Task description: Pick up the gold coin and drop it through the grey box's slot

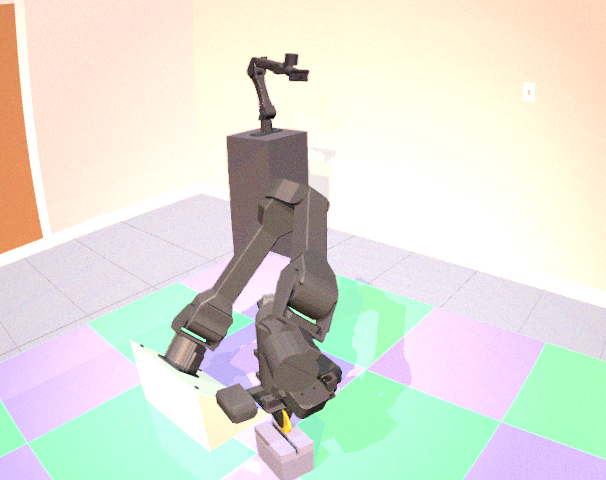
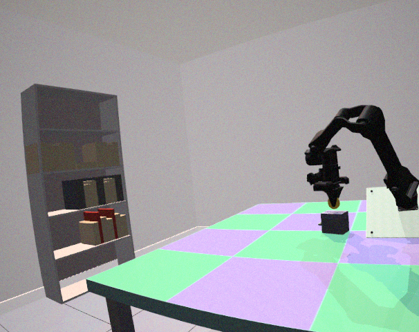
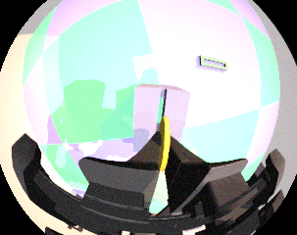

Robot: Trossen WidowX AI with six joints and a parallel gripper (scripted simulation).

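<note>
Right now my gripper tip is 1 cm below the gold coin.
</note>
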